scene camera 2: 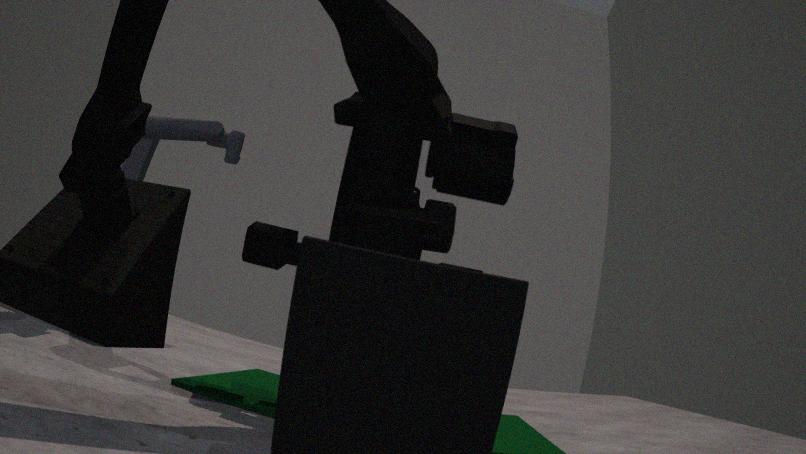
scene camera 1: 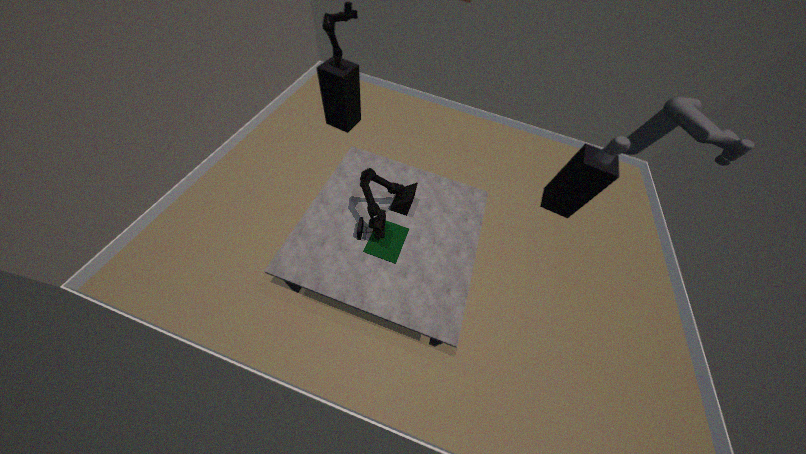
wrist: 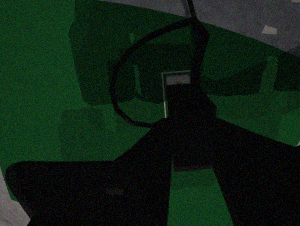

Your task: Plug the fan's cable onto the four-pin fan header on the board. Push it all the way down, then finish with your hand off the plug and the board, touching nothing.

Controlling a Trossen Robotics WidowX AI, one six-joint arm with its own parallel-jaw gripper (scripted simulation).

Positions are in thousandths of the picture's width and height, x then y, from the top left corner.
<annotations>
A fan (scene camera 2: 470,763): 28 cm from the lens.
</annotations>
